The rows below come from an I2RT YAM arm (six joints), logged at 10 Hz.
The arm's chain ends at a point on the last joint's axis. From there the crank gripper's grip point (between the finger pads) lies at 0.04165 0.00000 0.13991 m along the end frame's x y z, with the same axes.
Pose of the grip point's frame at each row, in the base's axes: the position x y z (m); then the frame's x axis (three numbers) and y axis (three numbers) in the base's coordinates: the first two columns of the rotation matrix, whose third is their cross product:
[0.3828 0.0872 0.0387 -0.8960 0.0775 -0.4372 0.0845 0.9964 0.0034]
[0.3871 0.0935 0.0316 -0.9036 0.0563 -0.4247 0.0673 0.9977 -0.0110]
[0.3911 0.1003 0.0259 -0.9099 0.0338 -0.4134 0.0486 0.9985 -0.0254]
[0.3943 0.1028 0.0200 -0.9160 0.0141 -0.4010 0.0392 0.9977 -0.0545]
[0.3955 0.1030 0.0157 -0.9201 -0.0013 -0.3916 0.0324 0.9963 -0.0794]
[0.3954 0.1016 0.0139 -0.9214 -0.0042 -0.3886 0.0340 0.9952 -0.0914]
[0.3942 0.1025 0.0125 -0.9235 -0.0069 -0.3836 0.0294 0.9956 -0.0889]
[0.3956 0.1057 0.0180 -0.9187 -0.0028 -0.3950 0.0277 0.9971 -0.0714]
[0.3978 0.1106 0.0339 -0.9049 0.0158 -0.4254 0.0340 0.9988 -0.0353]
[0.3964 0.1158 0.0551 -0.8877 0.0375 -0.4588 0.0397 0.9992 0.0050]
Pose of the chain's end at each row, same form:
[0.3591 0.0887 0.1827 -0.8960 0.0775 -0.4372 0.0845 0.9964 0.0034]
[0.3655 0.0965 0.1760 -0.9036 0.0563 -0.4247 0.0673 0.9977 -0.0110]
[0.3714 0.1049 0.1705 -0.9099 0.0338 -0.4134 0.0486 0.9985 -0.0254]
[0.3766 0.1114 0.1646 -0.9160 0.0141 -0.4010 0.0392 0.9977 -0.0545]
[0.3792 0.1151 0.1603 -0.9201 -0.0013 -0.3916 0.0324 0.9963 -0.0794]
[0.3796 0.1154 0.1584 -0.9214 -0.0042 -0.3886 0.0340 0.9952 -0.0914]
[0.3791 0.1159 0.1571 -0.9235 -0.0069 -0.3836 0.0294 0.9956 -0.0889]
[0.3787 0.1165 0.1626 -0.9187 -0.0028 -0.3950 0.0277 0.9971 -0.0714]
[0.3761 0.1164 0.1781 -0.9049 0.0158 -0.4254 0.0340 0.9988 -0.0353]
[0.3692 0.1162 0.1985 -0.8877 0.0375 -0.4588 0.0397 0.9992 0.0050]

